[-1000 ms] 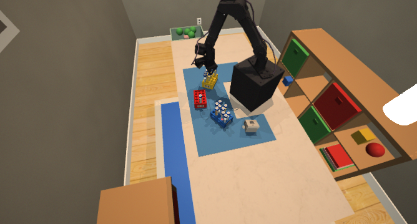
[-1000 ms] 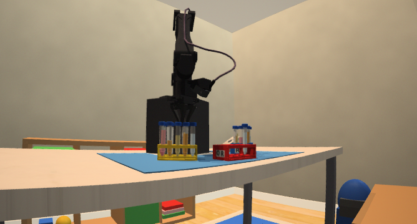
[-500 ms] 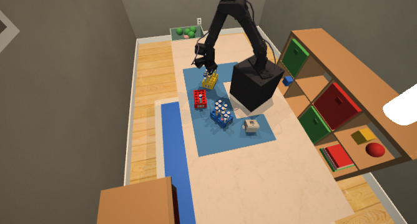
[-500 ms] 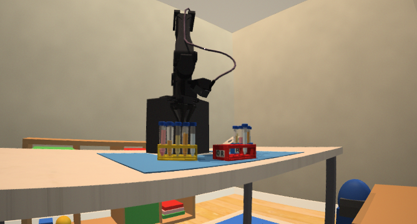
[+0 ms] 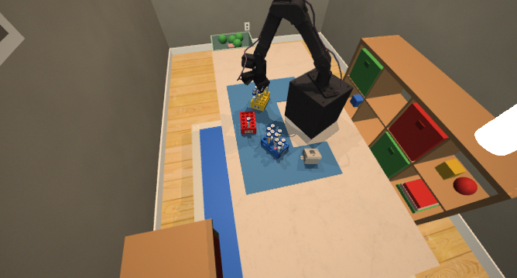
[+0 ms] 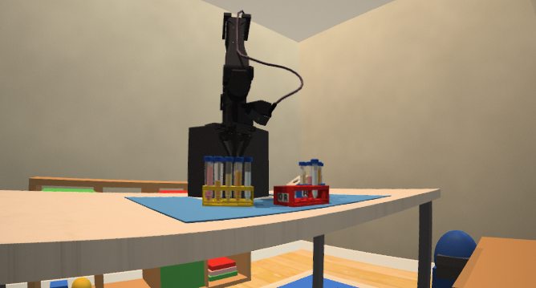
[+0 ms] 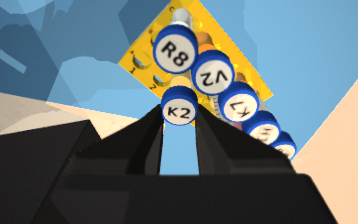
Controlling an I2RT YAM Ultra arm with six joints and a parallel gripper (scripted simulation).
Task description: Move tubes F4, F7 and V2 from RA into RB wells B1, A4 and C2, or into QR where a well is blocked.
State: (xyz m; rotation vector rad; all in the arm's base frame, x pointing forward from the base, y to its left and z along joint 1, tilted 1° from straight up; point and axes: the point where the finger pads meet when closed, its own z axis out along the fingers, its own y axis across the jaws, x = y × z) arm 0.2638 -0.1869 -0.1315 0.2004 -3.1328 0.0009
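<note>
Now: the tube 6 cm below my hand and 1 cm ahead of it. Also, from my hand: red rack (14 cm to the left, 12 cm ahead, 10 cm below); then tube R8 (6 cm below, 4 cm ahead); then rack RB (10 cm below, 2 cm to the right, 1 cm behind).
</note>
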